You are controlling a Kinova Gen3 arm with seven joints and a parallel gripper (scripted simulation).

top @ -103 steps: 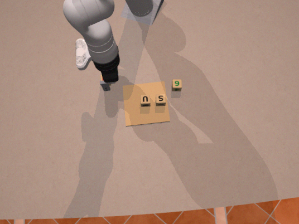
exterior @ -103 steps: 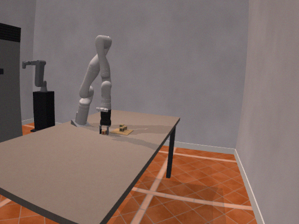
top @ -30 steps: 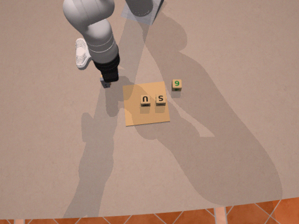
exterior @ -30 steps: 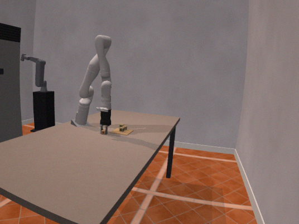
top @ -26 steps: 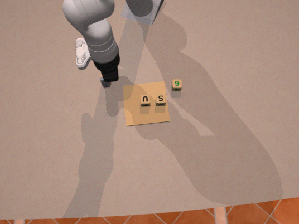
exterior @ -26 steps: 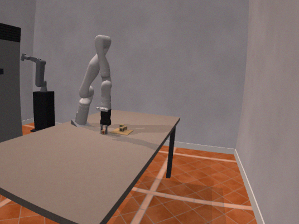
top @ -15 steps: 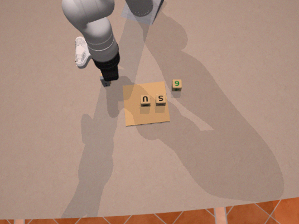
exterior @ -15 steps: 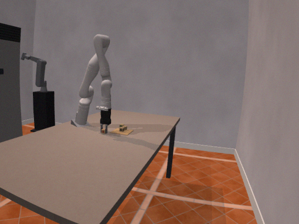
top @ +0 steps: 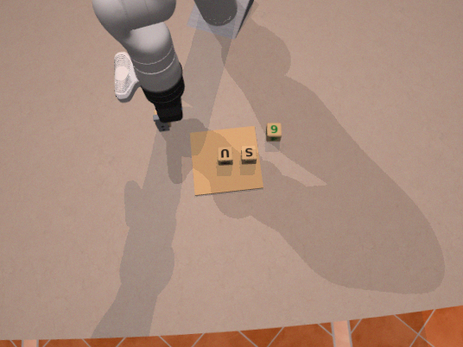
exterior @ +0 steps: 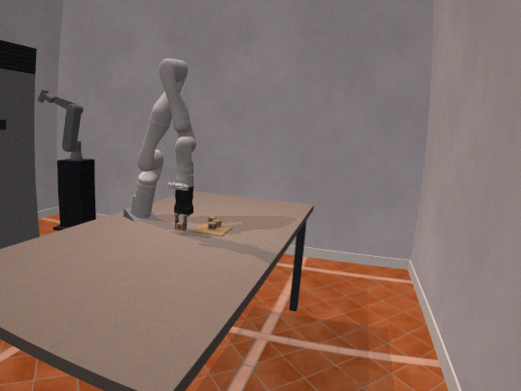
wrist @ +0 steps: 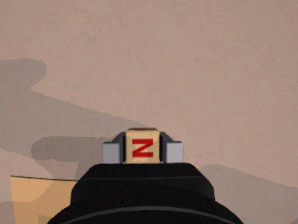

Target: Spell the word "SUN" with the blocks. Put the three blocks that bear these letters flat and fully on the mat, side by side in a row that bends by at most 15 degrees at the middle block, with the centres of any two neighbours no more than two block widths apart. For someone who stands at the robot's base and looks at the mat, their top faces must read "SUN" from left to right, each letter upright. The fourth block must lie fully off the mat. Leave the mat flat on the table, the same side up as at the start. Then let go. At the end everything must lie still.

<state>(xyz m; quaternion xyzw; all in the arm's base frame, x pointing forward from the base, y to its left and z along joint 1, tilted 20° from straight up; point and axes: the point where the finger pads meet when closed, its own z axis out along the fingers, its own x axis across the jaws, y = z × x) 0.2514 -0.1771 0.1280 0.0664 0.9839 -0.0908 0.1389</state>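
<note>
The U block lies 110 mm ahead of my hand, 100 mm to the left of it and 20 mm below it. Round my hand: mat: 120 mm ahead, 100 mm to the left, 40 mm below; S block: 150 mm to the left, 130 mm ahead, 20 mm below; N block: right at my hand.
</note>
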